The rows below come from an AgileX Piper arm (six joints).
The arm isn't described. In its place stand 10 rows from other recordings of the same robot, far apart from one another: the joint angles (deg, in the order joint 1, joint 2, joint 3, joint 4, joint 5, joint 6), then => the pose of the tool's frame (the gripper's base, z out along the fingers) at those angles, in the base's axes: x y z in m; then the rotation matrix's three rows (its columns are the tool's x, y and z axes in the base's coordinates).
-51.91, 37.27, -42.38, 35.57, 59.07, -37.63 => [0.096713, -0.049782, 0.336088], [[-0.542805, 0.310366, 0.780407], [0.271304, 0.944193, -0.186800], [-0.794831, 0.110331, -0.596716]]
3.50, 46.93, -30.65, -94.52, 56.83, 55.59 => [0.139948, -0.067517, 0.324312], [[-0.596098, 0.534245, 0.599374], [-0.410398, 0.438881, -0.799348], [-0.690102, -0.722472, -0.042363]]
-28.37, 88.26, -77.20, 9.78, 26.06, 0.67 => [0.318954, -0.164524, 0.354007], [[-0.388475, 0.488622, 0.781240], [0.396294, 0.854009, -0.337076], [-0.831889, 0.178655, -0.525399]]
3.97, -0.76, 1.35, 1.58, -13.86, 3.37 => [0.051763, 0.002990, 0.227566], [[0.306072, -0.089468, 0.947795], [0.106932, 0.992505, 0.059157], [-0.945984, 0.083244, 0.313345]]
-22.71, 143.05, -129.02, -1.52, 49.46, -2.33 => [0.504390, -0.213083, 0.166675], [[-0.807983, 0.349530, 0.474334], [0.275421, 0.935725, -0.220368], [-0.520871, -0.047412, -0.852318]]
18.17, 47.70, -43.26, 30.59, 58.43, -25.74 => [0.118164, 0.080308, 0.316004], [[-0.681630, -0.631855, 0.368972], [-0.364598, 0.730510, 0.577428], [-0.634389, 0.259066, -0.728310]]
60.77, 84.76, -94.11, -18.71, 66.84, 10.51 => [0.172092, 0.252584, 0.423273], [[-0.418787, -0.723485, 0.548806], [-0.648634, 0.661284, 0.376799], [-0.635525, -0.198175, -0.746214]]
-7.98, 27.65, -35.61, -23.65, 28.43, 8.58 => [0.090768, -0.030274, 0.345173], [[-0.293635, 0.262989, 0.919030], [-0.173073, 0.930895, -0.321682], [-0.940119, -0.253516, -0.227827]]
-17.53, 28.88, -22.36, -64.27, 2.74, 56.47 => [0.106982, -0.037902, 0.304212], [[-0.090990, 0.332693, 0.938635], [-0.112987, 0.933010, -0.341652], [-0.989421, -0.137141, -0.047304]]
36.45, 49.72, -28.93, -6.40, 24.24, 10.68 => [0.134301, 0.094019, 0.258005], [[-0.561819, -0.519707, 0.643634], [-0.310179, 0.853608, 0.418501], [-0.766909, 0.035480, -0.640775]]
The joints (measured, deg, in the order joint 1, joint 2, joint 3, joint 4, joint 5, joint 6), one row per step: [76.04, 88.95, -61.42, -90.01, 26.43, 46.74]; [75.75, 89.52, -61.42, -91.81, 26.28, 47.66]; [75.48, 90.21, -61.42, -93.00, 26.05, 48.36]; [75.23, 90.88, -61.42, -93.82, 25.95, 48.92]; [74.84, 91.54, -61.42, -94.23, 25.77, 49.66]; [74.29, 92.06, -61.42, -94.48, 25.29, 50.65]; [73.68, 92.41, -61.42, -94.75, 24.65, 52.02]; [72.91, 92.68, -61.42, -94.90, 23.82, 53.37]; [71.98, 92.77, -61.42, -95.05, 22.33, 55.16]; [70.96, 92.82, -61.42, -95.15, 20.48, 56.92]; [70.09, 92.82, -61.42, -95.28, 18.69, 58.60]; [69.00, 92.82, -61.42, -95.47, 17.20, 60.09]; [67.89, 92.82, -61.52, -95.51, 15.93, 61.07]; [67.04, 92.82, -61.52, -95.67, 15.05, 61.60]
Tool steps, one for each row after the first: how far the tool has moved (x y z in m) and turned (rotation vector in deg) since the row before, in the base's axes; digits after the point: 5 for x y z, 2 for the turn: [0.00201, 0.00168, -0.00236, -0.36, -0.77, 0.23]; [0.00184, 0.00196, -0.00356, -0.48, -0.31, 0.18]; [0.00185, 0.00167, -0.00366, -0.48, -0.13, -0.02]; [0.00256, 0.00123, -0.00392, -0.26, 0.40, -0.31]; [0.00303, 0.00065, -0.00329, 0.09, 0.81, -0.36]; [0.00307, 0.00015, -0.00229, 0.49, 1.08, -0.42]; [0.00371, -0.00036, -0.00195, 0.59, 1.24, -0.46]; [0.00368, -0.00069, -0.00107, 1.07, 1.79, -0.21]; [0.00369, -0.00079, -0.00096, 1.11, 1.97, 0.00]; [0.00281, -0.00066, -0.00058, 1.08, 1.86, 0.13]; [0.00443, -0.00158, -0.00043, 0.92, 1.56, -0.27]; [0.00487, -0.00175, 0.00014, 0.75, 1.19, -0.35]; [0.00376, -0.00162, -0.00022, 0.32, 0.63, -0.21]
